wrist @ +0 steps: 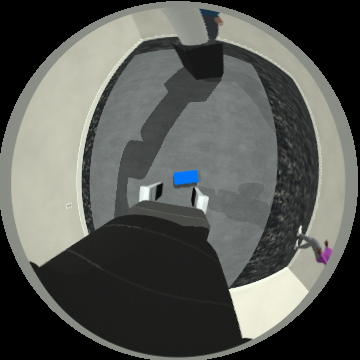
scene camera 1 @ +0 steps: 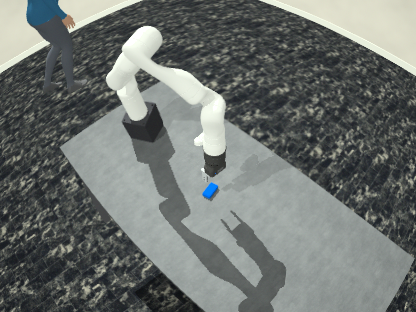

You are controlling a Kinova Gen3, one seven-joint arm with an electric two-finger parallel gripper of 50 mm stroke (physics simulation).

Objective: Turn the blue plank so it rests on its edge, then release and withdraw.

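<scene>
The blue plank [scene camera 1: 210, 190] [wrist: 186, 177] is a small bright blue block on the grey table [scene camera 1: 330, 240] [wrist: 230, 135]. It appears to lie flat, with a broad face up. My gripper [scene camera 1: 212, 176] [wrist: 176, 191] is open and empty, pointing down above the table. In the scene view it is higher than the plank and a little toward the robot's base. In the wrist view the plank shows beyond the fingertips, nearer the right finger, and no finger touches it. One finger is mostly hidden behind the dark gripper body in the scene view.
The black robot base [scene camera 1: 144, 124] [wrist: 205, 62] stands at the table's far end. Arm shadows fall across the table on both sides of the plank. A person in a blue top [scene camera 1: 46, 12] stands on the floor beyond the table. A person in purple [wrist: 324, 256] shows at the wrist view's lower right.
</scene>
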